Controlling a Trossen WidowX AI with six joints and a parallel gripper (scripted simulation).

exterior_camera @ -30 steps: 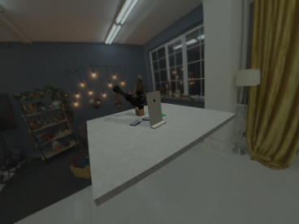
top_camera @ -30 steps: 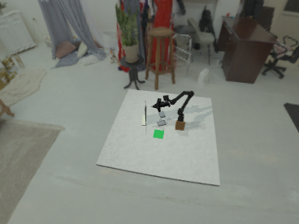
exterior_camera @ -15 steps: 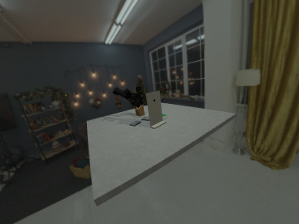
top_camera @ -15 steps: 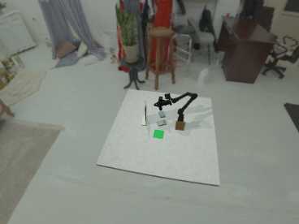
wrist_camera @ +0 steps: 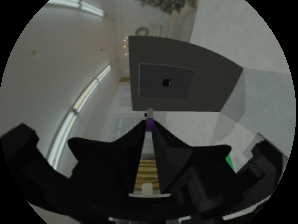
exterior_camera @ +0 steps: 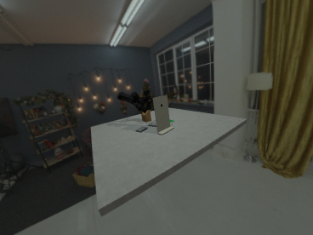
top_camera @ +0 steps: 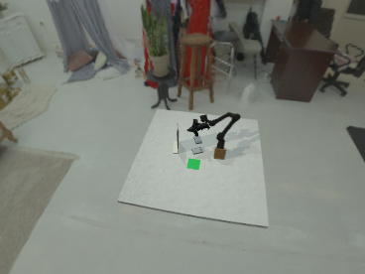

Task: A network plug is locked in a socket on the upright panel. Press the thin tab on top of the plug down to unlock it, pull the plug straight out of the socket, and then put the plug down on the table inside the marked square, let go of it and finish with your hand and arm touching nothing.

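The green marked square is 28 cm below my gripper tip, 17 cm to the left of it and 11 cm behind it. The rest, counted from my gripper tip: plug (1 cm ahead); panel (14 cm below, 11 cm ahead, 1 cm to the left).
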